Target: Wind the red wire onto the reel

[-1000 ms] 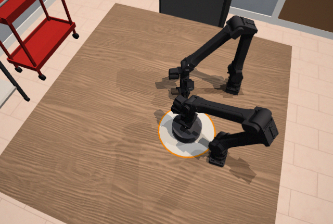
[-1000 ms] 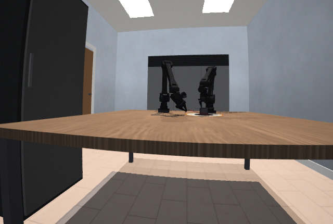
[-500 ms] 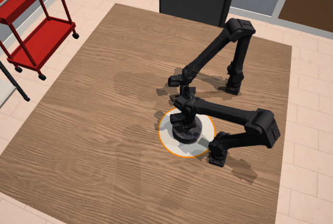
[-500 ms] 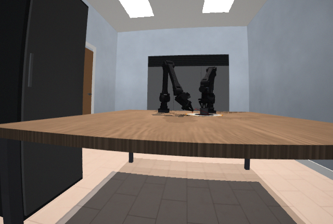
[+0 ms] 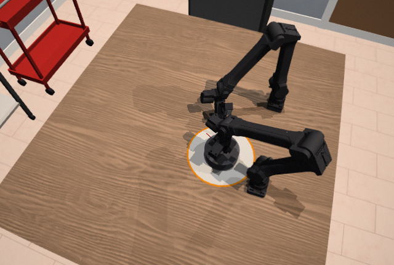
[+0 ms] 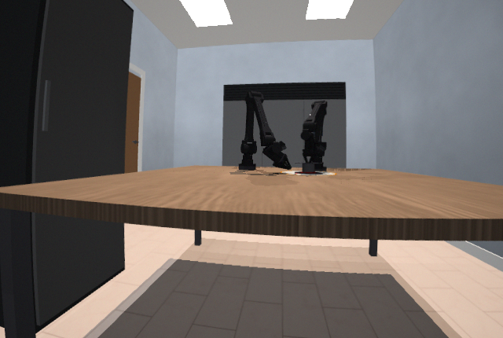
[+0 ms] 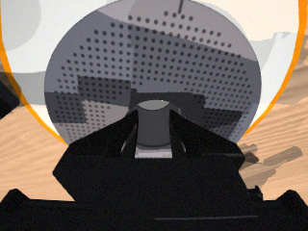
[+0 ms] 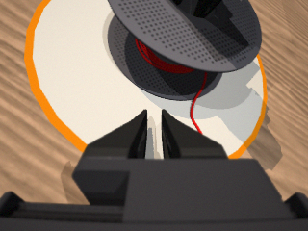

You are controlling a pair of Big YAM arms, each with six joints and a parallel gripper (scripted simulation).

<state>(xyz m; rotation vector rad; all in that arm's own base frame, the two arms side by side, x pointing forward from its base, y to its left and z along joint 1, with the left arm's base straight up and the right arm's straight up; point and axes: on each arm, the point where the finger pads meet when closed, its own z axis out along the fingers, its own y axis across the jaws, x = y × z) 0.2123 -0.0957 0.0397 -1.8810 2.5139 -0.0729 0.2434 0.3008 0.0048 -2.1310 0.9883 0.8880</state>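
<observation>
Now: left hand 2 cm above the dark grey reel. The rest, counted from my left hand: orange painted ring 5 cm below.
</observation>
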